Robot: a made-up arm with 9 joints.
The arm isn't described. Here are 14 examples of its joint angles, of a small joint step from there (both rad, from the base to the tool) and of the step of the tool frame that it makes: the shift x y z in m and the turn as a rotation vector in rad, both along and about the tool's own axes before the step.
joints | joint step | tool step
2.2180 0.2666 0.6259 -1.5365 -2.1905 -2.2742 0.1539 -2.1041 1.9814 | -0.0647 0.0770 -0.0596 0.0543 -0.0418 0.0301 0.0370 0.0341 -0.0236 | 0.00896 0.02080 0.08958 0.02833 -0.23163 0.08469
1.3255 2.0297 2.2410 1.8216 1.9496 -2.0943 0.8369 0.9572 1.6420 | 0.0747 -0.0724 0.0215 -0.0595 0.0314 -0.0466 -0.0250 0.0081 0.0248 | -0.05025 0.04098 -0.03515 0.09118 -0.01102 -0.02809
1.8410 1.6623 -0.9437 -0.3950 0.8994 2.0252 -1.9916 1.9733 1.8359 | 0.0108 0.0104 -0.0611 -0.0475 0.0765 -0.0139 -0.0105 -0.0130 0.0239 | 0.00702 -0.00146 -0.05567 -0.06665 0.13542 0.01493
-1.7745 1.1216 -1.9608 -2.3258 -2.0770 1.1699 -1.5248 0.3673 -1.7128 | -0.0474 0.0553 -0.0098 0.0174 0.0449 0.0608 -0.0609 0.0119 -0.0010 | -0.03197 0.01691 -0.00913 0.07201 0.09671 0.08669
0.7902 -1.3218 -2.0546 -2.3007 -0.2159 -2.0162 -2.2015 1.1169 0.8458 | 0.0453 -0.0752 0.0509 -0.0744 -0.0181 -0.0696 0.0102 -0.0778 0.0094 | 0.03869 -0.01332 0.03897 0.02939 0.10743 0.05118
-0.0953 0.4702 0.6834 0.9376 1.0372 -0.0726 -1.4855 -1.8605 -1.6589 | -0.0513 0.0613 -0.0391 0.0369 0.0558 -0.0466 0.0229 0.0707 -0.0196 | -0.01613 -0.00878 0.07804 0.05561 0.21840 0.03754
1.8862 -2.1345 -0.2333 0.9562 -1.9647 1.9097 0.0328 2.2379 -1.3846 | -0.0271 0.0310 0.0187 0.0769 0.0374 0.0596 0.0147 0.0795 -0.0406 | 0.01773 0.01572 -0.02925 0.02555 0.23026 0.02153
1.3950 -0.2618 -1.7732 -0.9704 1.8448 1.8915 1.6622 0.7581 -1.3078 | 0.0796 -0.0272 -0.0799 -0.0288 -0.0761 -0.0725 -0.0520 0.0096 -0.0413 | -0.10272 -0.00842 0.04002 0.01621 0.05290 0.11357
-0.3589 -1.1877 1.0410 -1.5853 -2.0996 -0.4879 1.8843 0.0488 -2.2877 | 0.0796 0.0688 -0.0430 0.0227 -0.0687 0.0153 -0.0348 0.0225 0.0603 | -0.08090 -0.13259 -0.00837 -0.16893 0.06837 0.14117
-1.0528 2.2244 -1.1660 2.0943 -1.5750 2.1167 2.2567 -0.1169 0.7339 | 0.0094 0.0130 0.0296 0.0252 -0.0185 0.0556 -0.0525 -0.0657 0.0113 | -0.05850 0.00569 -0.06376 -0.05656 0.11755 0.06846
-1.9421 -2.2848 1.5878 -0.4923 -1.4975 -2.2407 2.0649 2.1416 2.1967 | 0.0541 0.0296 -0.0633 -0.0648 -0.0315 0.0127 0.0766 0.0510 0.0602 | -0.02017 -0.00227 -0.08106 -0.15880 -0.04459 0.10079
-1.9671 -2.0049 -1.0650 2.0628 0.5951 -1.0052 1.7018 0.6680 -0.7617 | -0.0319 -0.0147 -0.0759 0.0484 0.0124 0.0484 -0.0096 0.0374 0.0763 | -0.09082 -0.00186 -0.00105 0.02108 0.14201 0.08120
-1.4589 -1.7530 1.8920 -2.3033 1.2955 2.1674 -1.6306 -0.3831 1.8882 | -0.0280 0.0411 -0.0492 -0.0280 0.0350 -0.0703 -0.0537 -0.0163 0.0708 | -0.08669 0.01866 0.03037 0.04104 0.07471 0.19364
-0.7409 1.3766 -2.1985 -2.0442 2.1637 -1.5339 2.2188 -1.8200 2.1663 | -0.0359 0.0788 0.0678 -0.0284 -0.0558 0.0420 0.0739 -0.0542 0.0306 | 0.01956 -0.01860 -0.01186 0.13507 0.03438 0.10187
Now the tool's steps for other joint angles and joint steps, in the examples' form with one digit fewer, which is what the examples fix.
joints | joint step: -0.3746 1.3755 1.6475 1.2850 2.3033 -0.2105 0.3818 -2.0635 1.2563 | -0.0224 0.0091 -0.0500 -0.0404 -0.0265 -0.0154 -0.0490 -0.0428 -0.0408
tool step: 0.0151 -0.0294 -0.0003 -0.1076 0.0291 -0.1030
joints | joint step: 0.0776 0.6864 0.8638 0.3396 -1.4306 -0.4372 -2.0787 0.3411 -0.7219 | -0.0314 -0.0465 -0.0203 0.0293 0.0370 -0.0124 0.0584 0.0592 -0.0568
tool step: 0.0397 -0.0141 0.0284 0.0516 0.0235 -0.0600
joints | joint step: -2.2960 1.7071 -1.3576 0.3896 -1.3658 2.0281 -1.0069 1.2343 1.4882 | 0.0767 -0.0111 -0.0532 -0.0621 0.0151 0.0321 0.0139 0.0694 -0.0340
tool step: 0.0273 0.0092 0.0052 -0.0865 -0.0599 -0.0956
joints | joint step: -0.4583 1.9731 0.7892 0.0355 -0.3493 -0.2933 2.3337 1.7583 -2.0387 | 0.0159 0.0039 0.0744 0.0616 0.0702 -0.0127 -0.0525 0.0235 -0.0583
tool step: 0.0786 -0.0456 -0.0409 -0.1149 -0.0269 -0.1056
